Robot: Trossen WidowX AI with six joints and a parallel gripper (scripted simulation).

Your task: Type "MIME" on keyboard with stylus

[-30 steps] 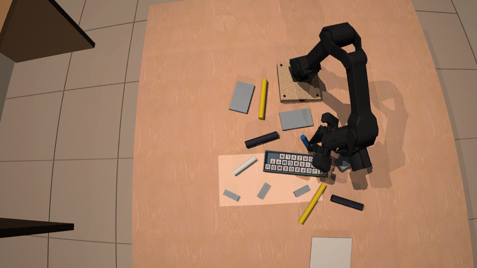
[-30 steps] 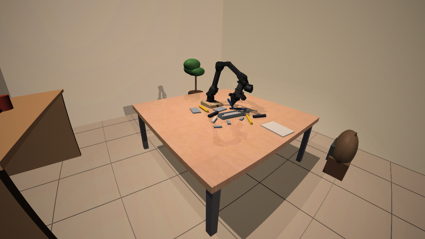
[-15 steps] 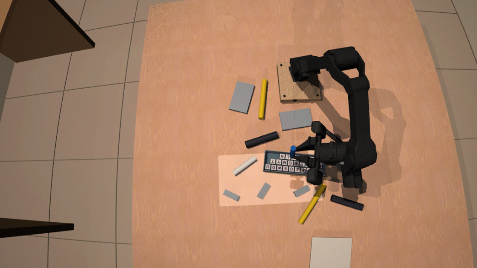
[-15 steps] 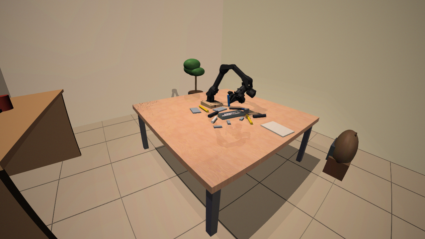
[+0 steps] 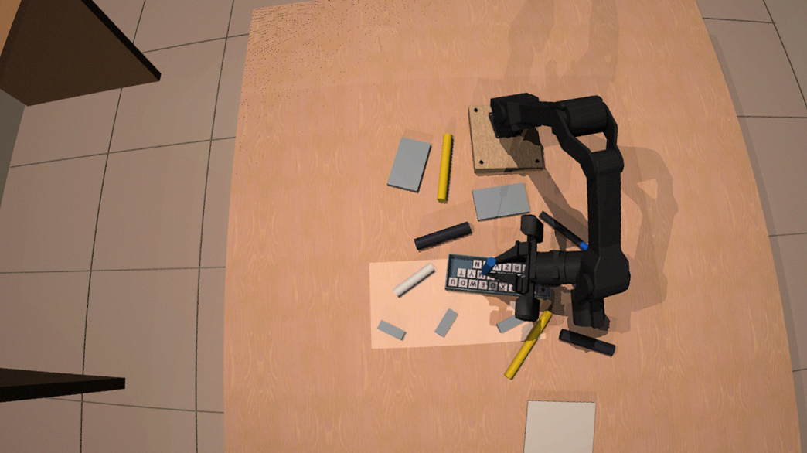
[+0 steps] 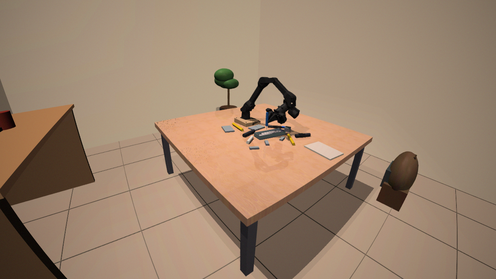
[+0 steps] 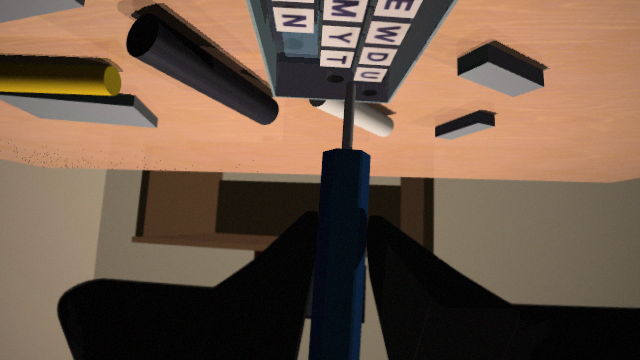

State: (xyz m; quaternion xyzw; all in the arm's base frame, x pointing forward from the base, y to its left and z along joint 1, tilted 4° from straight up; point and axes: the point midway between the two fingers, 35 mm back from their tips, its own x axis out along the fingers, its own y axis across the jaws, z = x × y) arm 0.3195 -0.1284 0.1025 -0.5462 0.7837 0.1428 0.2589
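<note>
Now: gripper tip 60 mm short of the grey cube, 210 mm to the right of it and 90 mm above it. Round my gripper tip: white sheet (400 mm ahead, 60 mm to the left, 100 mm below); white cylinder (30 mm behind, 140 mm to the right, 90 mm below); blue stylus (10 mm below).
</note>
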